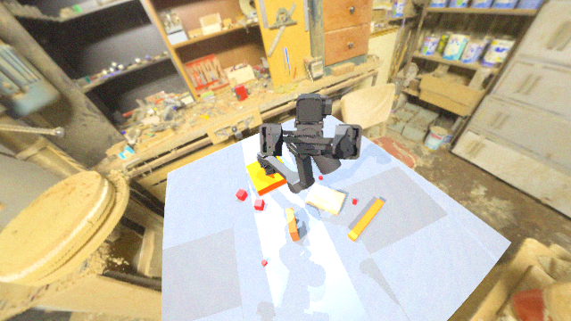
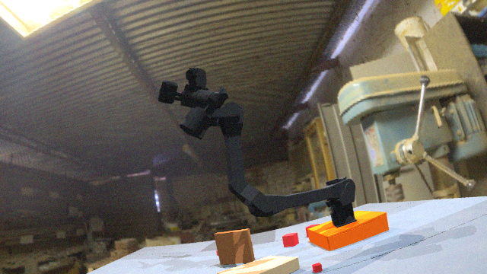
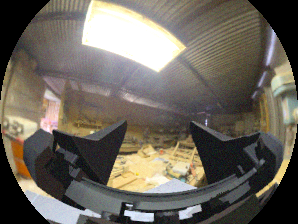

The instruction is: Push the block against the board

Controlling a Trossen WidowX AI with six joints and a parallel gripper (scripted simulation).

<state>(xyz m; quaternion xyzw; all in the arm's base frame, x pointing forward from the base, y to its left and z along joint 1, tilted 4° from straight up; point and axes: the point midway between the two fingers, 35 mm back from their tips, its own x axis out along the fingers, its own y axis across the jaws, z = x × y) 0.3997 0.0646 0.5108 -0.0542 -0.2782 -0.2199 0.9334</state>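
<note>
Now: the orange-brown square block 120 mm behind my gripper tip, 40 mm to the right of it and 500 mm below it. The rest, counted from my gripper tip: pale block (200 mm behind, 140 mm to the left, 540 mm below); then long yellow-orange bar (40 mm behind, 260 mm to the left, 540 mm below).
</note>
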